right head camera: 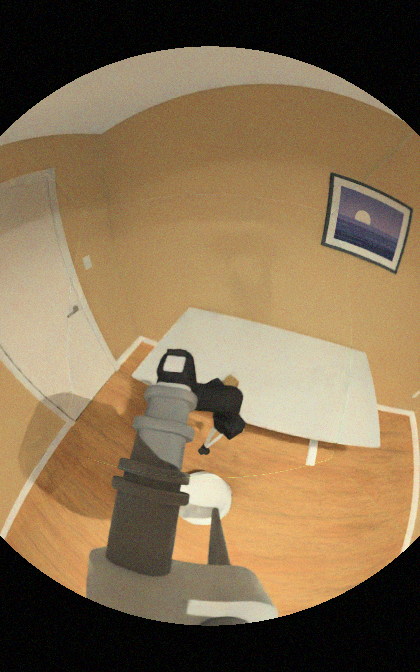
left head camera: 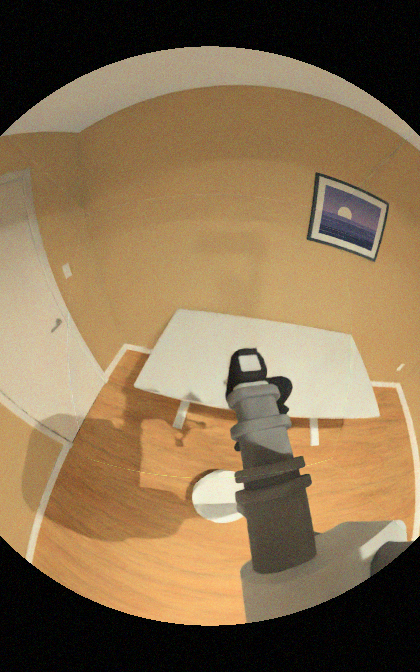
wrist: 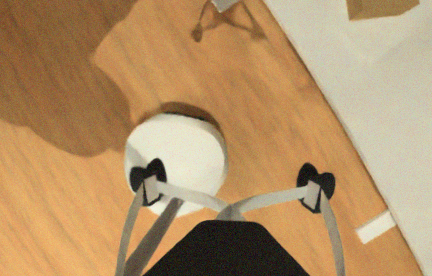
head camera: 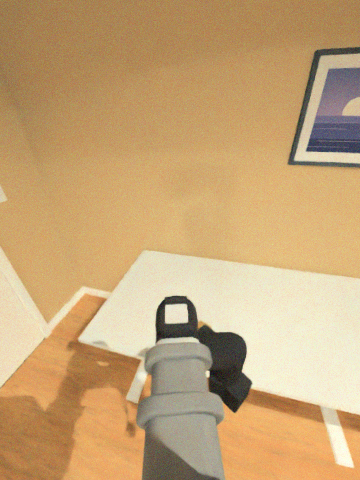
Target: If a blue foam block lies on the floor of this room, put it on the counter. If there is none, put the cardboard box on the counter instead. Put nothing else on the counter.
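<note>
A small brown cardboard box (right head camera: 231, 381) (wrist: 382, 7) sits on a white table (head camera: 280, 320) (left head camera: 320, 370) (right head camera: 310, 380) (wrist: 400, 125). In the head camera view a sliver of it shows beside the wrist; in the wrist view part of it shows at the top right edge. My gripper (wrist: 231, 176) is open, its two fingertips wide apart with nothing between them. It hangs over the floor in front of the table, apart from the box. In the right head camera view the black wrist partly hides the box. A blue foam block and the counter do not show in these views.
My white round base part (left head camera: 215, 492) (right head camera: 212, 492) (wrist: 185, 145) is below the arm. The table's front edge and white legs (head camera: 337, 437) (left head camera: 314, 432) (wrist: 376, 226) stand close ahead. A wall with a framed picture (left head camera: 348, 217) (right head camera: 367, 222) is behind; a door (left head camera: 25, 300) (right head camera: 35, 290) is at left.
</note>
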